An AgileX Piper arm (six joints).
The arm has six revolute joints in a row. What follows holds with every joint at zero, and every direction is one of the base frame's. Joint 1 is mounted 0.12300 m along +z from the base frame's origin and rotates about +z. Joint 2 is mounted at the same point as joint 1 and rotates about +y. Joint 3 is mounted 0.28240 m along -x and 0.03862 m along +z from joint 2 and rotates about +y. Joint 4 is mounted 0.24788 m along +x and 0.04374 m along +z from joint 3 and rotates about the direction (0.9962, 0, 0.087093). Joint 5 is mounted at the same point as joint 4 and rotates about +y. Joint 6 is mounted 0.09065 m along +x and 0.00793 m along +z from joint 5 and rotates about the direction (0.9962, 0, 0.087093). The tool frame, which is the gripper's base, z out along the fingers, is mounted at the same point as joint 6; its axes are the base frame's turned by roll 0.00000, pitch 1.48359 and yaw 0.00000 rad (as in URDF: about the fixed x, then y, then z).
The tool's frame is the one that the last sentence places.
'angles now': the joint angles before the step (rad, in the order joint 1, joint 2, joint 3, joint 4, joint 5, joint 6). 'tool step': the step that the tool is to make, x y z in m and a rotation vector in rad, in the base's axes. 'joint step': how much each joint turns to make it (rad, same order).
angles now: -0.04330, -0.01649, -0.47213, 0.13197, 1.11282, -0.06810
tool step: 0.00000, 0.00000, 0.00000, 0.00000, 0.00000, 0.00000
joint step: 0.00000, 0.00000, 0.00000, 0.00000, 0.00000, 0.00000
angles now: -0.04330, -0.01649, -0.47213, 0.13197, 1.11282, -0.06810
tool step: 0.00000, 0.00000, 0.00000, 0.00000, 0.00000, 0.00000
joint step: 0.00000, 0.00000, 0.00000, 0.00000, 0.00000, 0.00000
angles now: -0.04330, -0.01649, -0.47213, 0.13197, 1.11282, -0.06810
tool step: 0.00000, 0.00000, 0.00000, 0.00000, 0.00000, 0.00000
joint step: 0.00000, 0.00000, 0.00000, 0.00000, 0.00000, 0.00000
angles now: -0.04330, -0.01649, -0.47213, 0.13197, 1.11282, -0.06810
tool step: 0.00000, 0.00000, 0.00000, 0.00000, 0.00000, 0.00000
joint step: 0.00000, 0.00000, 0.00000, 0.00000, 0.00000, 0.00000
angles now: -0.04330, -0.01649, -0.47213, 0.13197, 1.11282, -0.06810
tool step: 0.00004, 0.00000, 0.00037, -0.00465, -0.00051, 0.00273
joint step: -0.00002, 0.00126, -0.00130, 0.00002, -0.00003, -0.00543
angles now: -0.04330, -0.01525, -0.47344, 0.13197, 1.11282, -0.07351
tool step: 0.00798, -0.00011, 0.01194, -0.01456, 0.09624, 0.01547
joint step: 0.00002, 0.10588, -0.05462, -0.00001, 0.04690, -0.01866
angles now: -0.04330, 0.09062, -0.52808, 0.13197, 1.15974, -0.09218
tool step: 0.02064, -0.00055, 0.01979, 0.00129, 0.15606, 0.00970
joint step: -0.00005, 0.18891, -0.09251, 0.00089, 0.06051, -0.00345
